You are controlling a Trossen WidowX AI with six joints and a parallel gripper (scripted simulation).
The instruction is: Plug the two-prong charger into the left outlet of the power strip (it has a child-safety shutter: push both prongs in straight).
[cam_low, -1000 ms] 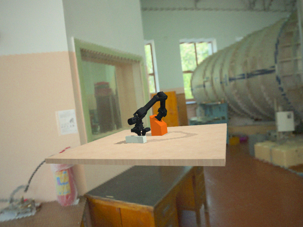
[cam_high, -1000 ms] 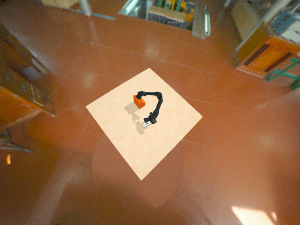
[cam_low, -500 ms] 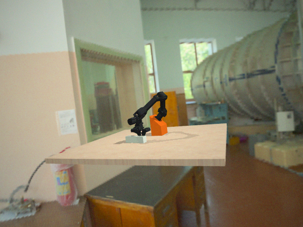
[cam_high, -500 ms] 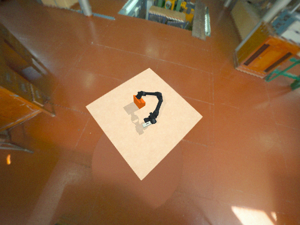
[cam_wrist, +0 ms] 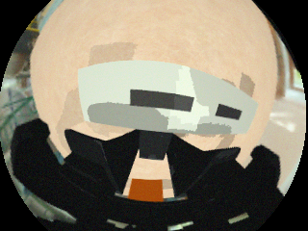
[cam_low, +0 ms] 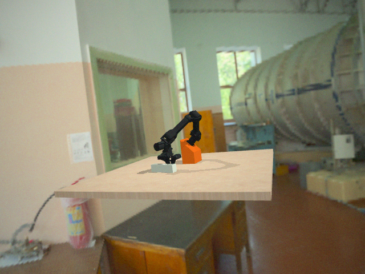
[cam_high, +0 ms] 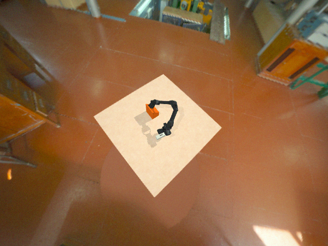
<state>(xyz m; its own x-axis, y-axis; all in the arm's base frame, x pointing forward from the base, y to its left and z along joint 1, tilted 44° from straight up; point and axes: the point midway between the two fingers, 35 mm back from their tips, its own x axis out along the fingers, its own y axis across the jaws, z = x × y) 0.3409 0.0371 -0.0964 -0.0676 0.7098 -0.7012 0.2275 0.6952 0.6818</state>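
My gripper tip is 20 mm short of the two-prong charger and 10 mm below it.
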